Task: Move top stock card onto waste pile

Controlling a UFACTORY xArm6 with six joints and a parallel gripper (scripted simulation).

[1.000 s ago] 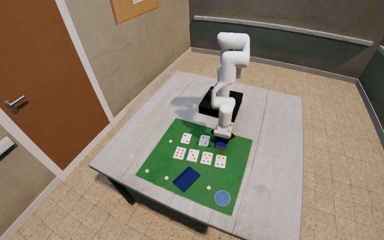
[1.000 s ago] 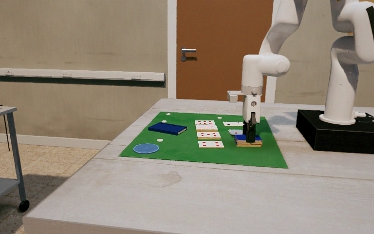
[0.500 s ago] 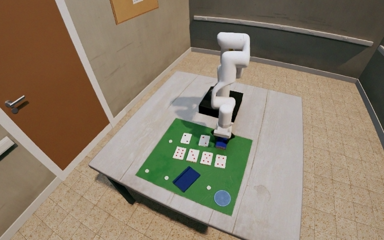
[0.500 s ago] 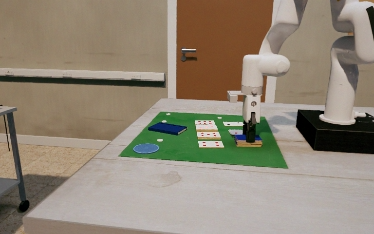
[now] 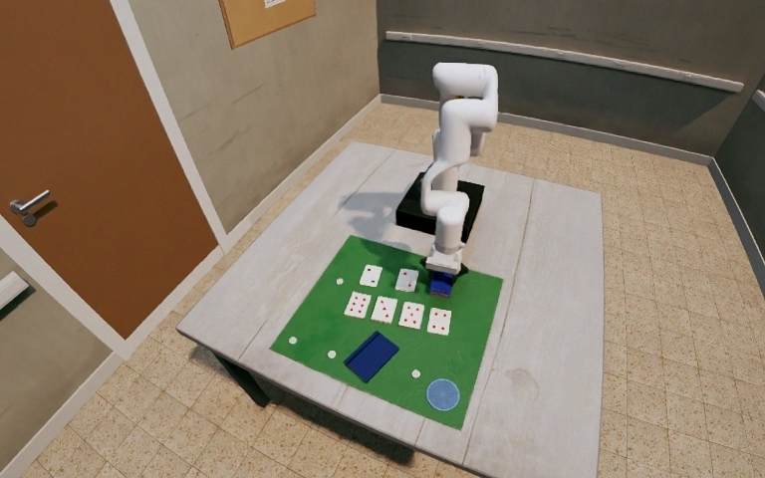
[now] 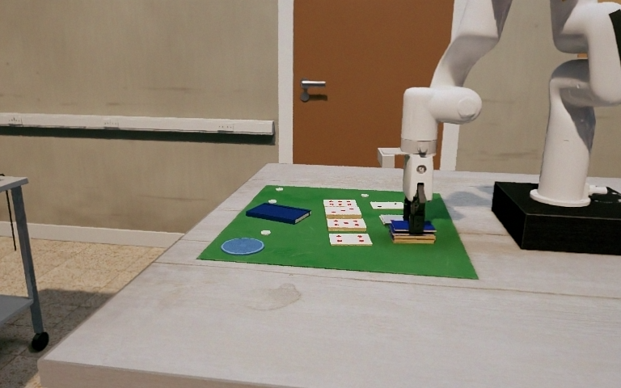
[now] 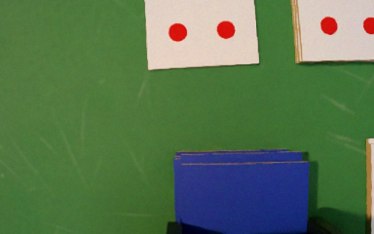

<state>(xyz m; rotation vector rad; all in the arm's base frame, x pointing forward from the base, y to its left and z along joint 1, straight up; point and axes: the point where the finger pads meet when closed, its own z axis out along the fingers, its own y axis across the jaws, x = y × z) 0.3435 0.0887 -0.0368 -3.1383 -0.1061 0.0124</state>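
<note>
Now: the card 24 cm to the right of my hand, 4 cm below it and 4 cm ahead of it. From my hand the other things lie so: green mat 16 cm ahead, 11 cm to the right, 6 cm below; tile 2 cm below.
</note>
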